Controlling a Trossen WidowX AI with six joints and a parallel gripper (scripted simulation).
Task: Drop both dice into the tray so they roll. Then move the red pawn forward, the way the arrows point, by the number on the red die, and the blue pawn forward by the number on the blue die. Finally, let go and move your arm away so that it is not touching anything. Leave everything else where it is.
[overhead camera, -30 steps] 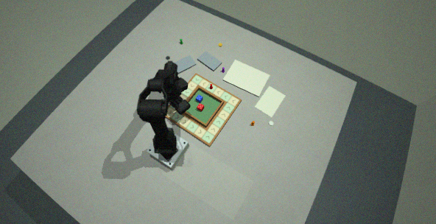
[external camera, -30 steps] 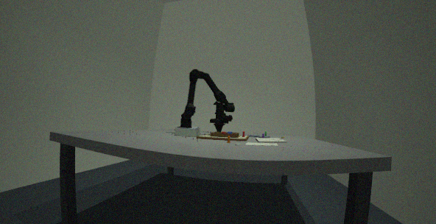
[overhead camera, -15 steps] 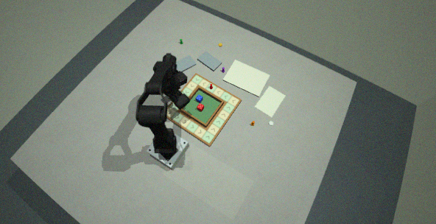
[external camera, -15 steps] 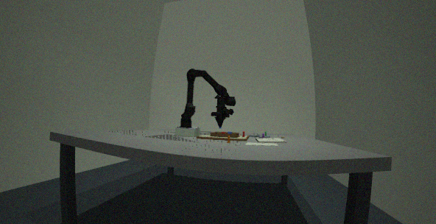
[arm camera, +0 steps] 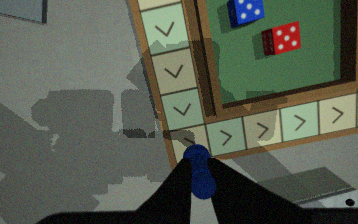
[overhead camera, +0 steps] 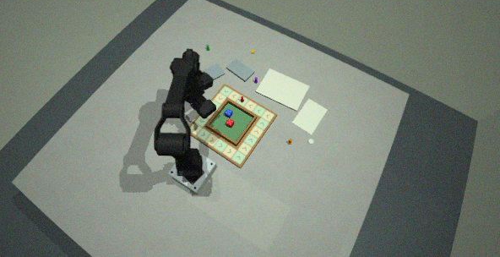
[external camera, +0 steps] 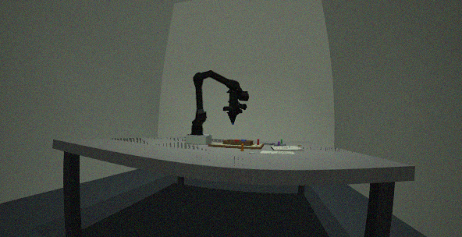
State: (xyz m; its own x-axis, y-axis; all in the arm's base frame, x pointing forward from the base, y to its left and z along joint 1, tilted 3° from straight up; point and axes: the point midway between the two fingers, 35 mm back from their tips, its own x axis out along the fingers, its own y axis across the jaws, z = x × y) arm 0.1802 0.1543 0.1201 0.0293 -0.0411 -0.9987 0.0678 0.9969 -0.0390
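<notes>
Now: the green tray 14 cm below my gripper tip, 10 cm to the right of it and 8 cm ahead of it. From my gripper tip the other things lie so: red pawn: 19 cm ahead, 11 cm below, 6 cm to the right; blue pawn: 1 cm above; purple pawn: 31 cm ahead, 13 cm below, 3 cm to the right.
</notes>
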